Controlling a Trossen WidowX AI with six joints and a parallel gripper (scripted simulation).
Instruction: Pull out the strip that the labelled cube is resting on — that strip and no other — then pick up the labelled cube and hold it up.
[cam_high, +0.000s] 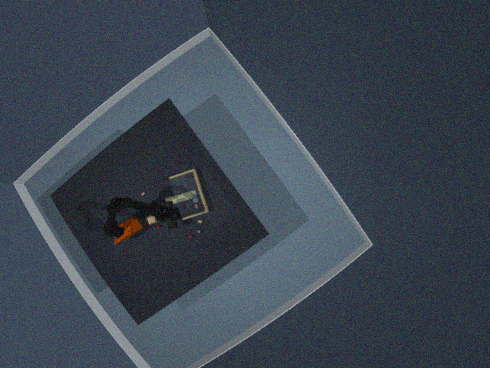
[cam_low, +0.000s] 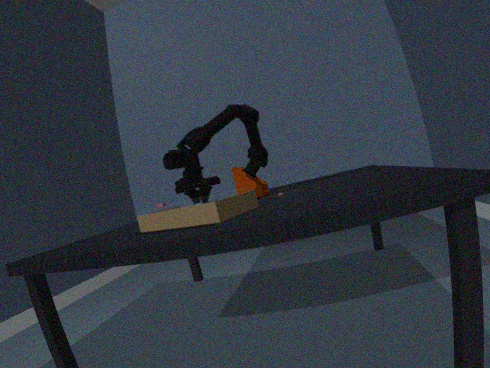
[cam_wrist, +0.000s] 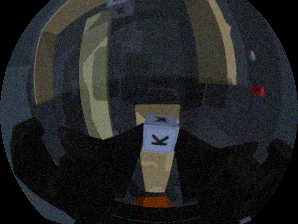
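My gripper tip is now 10 cm past the tan strip, 4 cm to the right of it and 2 cm above it.
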